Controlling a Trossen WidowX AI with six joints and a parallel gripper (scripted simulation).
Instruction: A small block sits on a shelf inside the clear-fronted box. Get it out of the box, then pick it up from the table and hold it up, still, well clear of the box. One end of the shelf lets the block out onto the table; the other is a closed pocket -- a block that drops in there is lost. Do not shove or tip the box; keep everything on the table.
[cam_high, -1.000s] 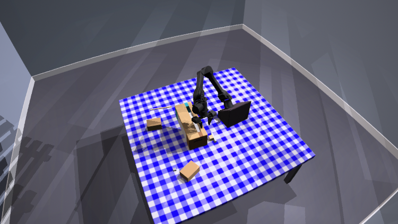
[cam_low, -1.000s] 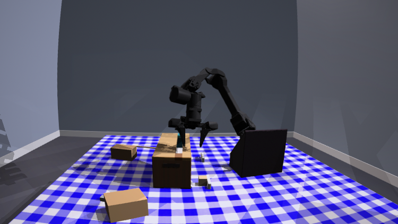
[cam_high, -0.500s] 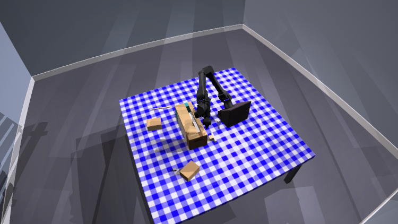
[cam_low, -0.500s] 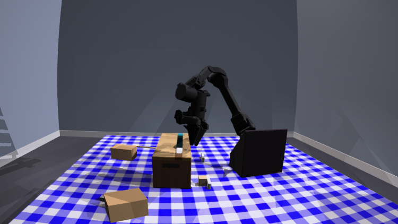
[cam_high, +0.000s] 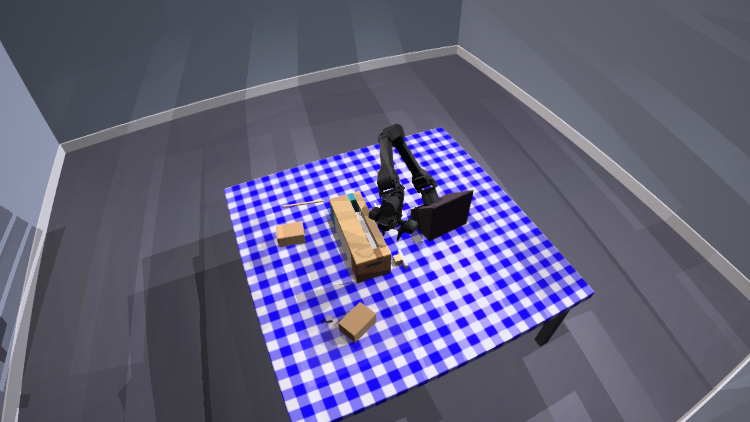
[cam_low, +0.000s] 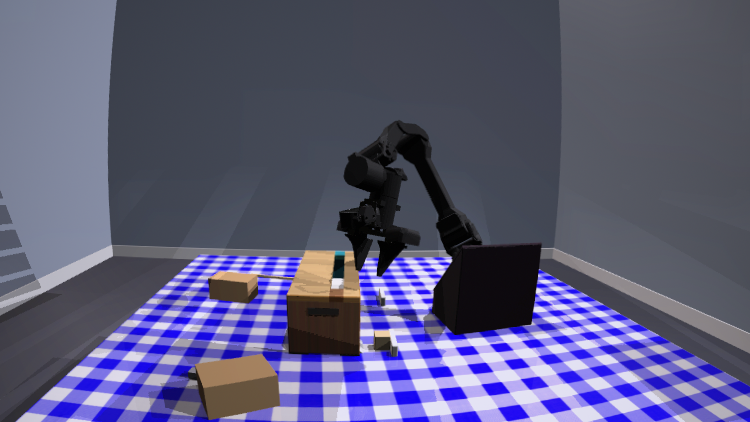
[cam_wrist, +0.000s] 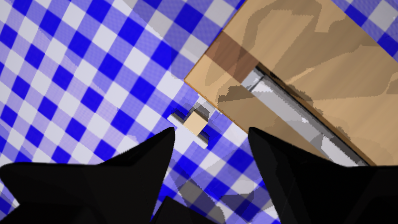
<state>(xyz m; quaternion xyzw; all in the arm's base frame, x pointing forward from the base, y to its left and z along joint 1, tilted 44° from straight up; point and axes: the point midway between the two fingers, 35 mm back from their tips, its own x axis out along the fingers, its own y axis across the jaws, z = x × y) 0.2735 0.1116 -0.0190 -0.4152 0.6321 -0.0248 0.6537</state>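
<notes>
The small tan block lies 15 cm below my gripper tip, 3 cm behind it and 1 cm to the left of it. Also, from my gripper tip: thin stick 51 cm to the right, 17 cm ahead, 16 cm below; long cardboard box 15 cm to the right, 10 cm below, 2 cm ahead.
</notes>
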